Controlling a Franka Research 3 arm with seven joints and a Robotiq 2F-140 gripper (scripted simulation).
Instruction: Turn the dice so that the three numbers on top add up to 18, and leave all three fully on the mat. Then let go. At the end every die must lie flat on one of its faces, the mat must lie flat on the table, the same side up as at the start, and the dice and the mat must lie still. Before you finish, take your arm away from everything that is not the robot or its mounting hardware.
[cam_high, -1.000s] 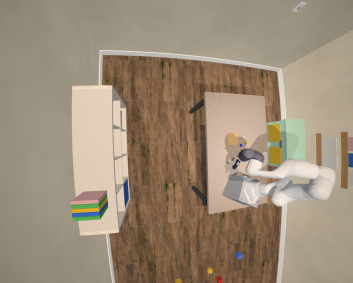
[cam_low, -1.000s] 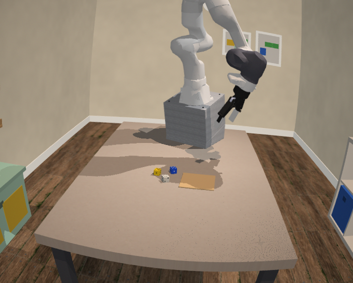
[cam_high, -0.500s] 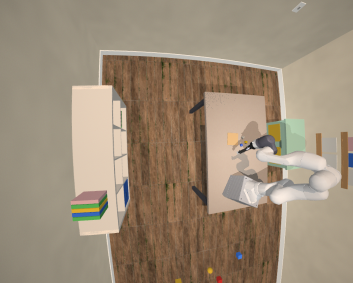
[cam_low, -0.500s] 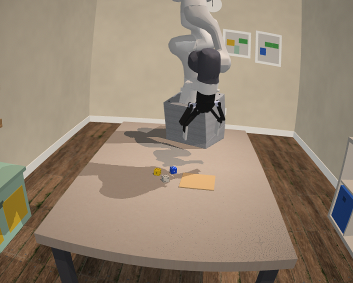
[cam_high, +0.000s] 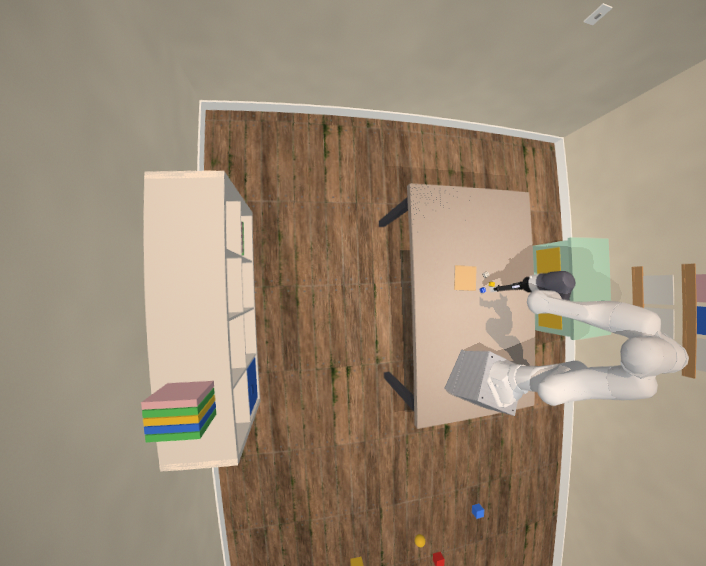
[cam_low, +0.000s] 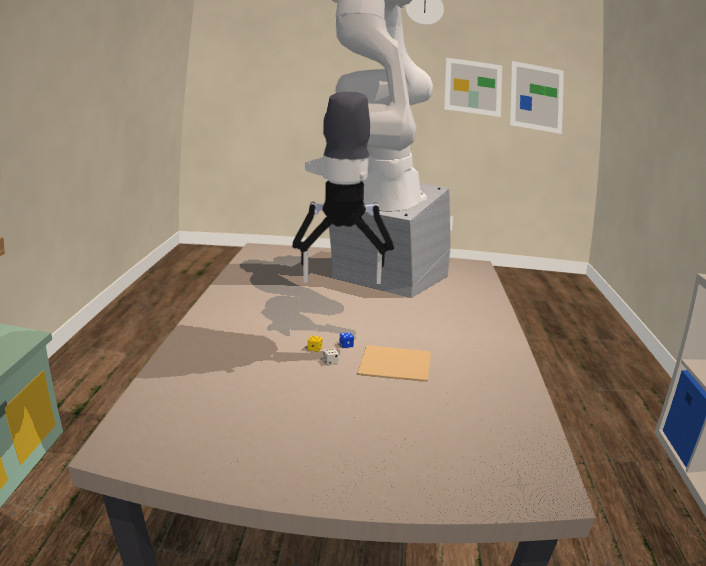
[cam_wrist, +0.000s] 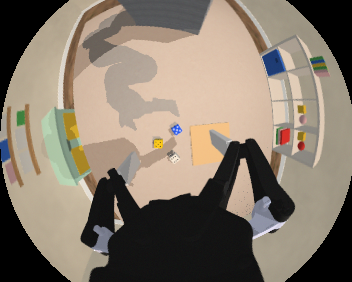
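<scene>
My hand is 150 mm above the yellow die, 50 mm to the left of it and 10 mm short of it. Also, from my hand: blue die: 150 mm below, 20 mm to the left, 10 mm behind; white die: 150 mm below, 70 mm ahead, 20 mm to the right; mat: 160 mm below, 110 mm to the left, 80 mm ahead.
</scene>
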